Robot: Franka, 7 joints.
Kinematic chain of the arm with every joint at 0, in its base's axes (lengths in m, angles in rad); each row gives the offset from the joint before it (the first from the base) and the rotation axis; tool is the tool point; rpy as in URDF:
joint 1: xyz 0 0 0.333 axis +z
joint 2: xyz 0 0 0 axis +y
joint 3: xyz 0 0 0.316 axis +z
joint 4: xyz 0.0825 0 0 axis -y
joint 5: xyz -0.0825 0 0.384 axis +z
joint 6: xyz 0 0 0 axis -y
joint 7: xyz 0.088 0 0 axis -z
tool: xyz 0 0 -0.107 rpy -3.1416 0 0
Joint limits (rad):
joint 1: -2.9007..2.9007
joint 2: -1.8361..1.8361
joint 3: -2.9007..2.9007
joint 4: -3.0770..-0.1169
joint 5: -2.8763..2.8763
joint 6: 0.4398..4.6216
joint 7: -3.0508..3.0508
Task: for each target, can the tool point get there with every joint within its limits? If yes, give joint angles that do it. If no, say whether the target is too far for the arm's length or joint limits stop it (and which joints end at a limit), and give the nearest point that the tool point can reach.
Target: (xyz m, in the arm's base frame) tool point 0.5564 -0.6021 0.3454
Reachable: yes | joints -1.2133 1.3652 0.8642 -0.7540 1.8999 1.6644 -1.8922
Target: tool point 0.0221 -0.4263 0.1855
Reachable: yes | joints -1.5197 0.1788 -0.0339 -2.5646 -0.9056 2.5951 -2.2871
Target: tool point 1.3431 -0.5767 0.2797
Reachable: no: too far | nearest point 0.7878 -0.3383 0.3017 | short by 0.605 m
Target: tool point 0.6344 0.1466 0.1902
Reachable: yes | joints 0.6835 0.8894 -0.3276 -1.6686 -1.6604 1.4334 1.3388
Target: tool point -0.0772 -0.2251 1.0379
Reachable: yes | joints -0.5053 0.1561 -1.5577 -0.8729 0.5507 4.1676 -0.0412
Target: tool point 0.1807 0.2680 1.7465
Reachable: no: too far | nearest point 0.1069 0.1586 1.1693 | short by 0.592 m
